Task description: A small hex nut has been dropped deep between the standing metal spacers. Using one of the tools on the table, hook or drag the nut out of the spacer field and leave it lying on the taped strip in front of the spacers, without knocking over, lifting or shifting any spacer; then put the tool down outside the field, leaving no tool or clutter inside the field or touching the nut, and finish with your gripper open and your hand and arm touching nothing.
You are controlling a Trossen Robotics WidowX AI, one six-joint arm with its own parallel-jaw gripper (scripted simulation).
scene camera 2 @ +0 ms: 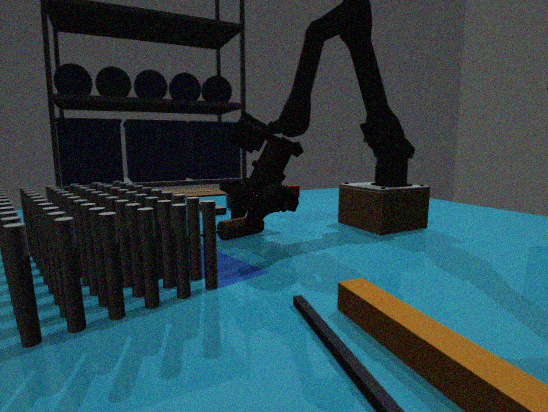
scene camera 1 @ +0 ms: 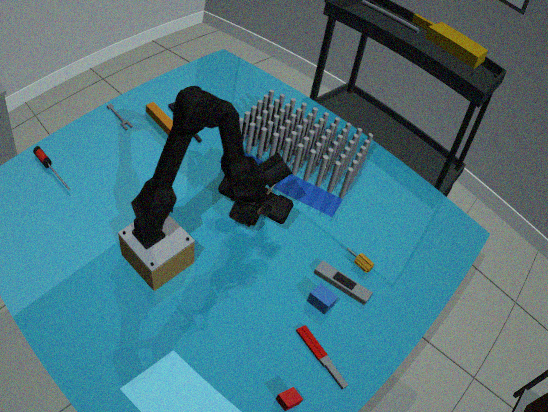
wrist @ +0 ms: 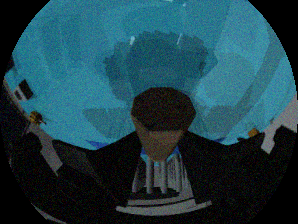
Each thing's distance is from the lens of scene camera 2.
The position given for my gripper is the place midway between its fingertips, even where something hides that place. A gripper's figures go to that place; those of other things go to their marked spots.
my gripper (scene camera 2: 238, 232): 66 cm
dark blue taped strip (scene camera 2: 229, 270): 49 cm
